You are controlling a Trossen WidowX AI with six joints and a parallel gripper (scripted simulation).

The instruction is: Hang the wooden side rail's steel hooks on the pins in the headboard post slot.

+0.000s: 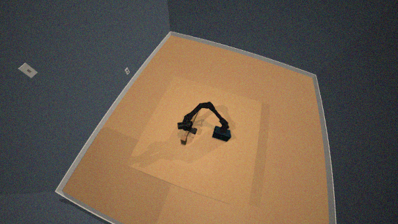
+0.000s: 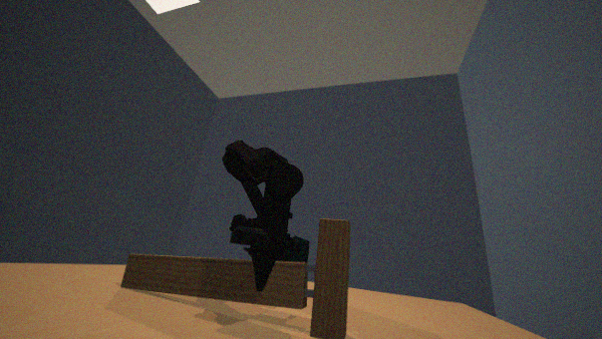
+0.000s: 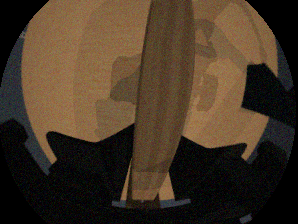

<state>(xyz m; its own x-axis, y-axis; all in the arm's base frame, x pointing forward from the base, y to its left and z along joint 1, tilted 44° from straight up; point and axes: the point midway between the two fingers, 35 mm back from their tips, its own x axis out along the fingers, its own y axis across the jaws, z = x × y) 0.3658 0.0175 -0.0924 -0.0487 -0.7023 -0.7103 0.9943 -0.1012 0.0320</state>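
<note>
The headboard post is 1 cm ahead of my gripper tip, 12 cm to the left of it and 4 cm above it.
</note>
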